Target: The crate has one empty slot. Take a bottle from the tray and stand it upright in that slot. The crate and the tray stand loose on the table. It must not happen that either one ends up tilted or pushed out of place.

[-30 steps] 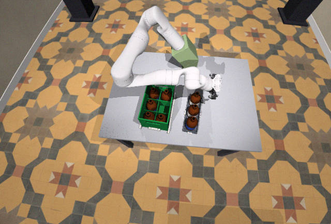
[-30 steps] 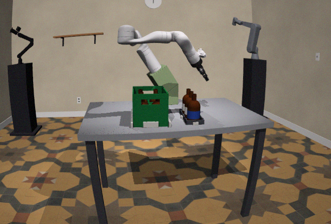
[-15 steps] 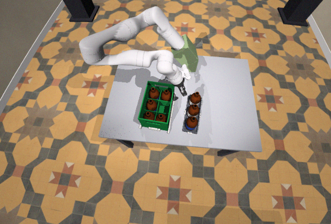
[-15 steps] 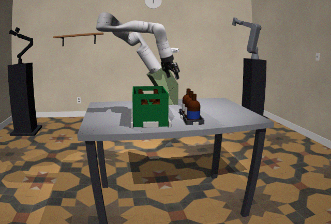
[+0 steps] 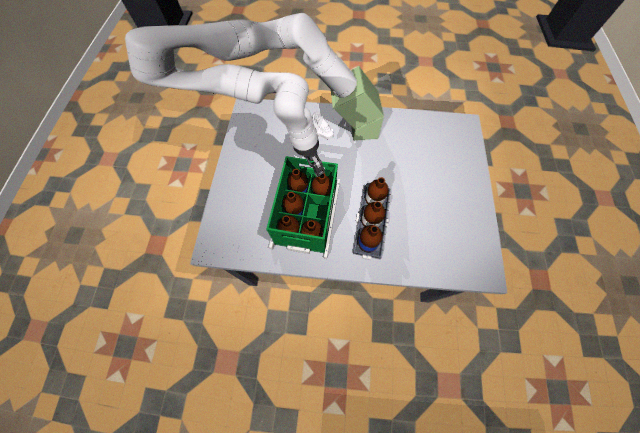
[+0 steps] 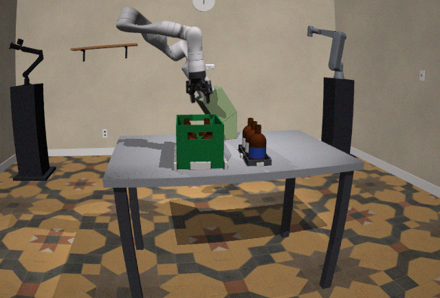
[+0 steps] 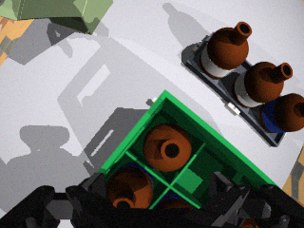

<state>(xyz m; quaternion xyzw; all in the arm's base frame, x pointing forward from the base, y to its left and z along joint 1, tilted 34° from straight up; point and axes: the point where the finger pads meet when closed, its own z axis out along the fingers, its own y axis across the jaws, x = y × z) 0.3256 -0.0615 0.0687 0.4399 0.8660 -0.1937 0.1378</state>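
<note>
Now: the brown bottle 220 mm to the left of my hand, 150 mm below it and 90 mm ahead of it. The rest, counted from my hand: tray (230 mm to the left, 230 mm below, 90 mm ahead); then white-label bottle (230 mm to the left, 150 mm below); then crate (150 mm below, 80 mm ahead, 20 mm to the right).
</note>
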